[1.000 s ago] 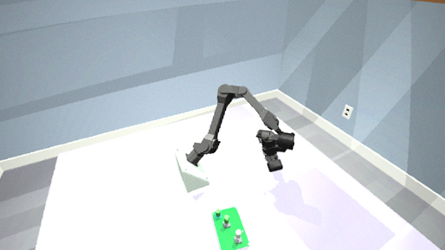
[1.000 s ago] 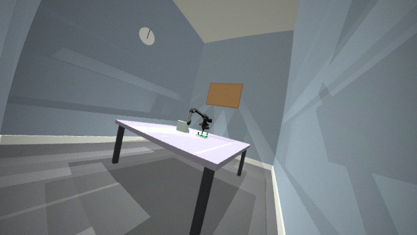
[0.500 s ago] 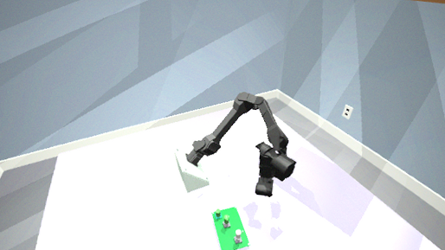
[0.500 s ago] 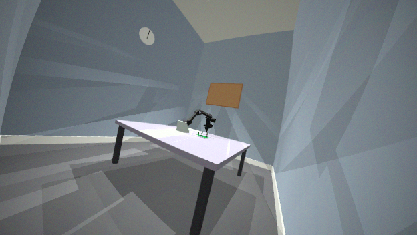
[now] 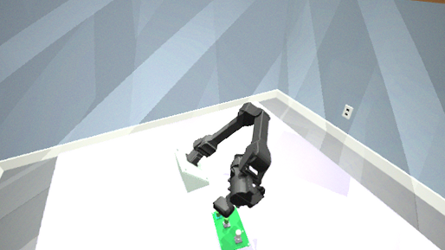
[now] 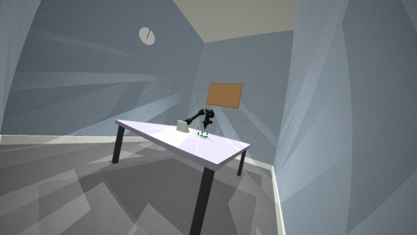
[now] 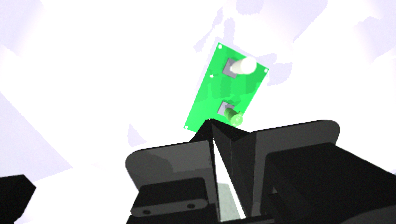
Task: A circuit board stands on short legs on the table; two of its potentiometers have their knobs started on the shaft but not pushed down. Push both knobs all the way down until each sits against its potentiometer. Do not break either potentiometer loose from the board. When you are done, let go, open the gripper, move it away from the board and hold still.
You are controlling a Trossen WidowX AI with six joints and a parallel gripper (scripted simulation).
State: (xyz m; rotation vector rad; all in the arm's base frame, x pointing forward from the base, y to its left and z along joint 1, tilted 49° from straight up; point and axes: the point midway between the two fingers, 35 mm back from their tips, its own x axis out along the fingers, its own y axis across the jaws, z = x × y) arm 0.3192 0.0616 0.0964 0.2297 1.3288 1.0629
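Right now my gripper tip is 70 mm short of the potentiometer knob, 20 mm to the left of it and 60 mm above it.
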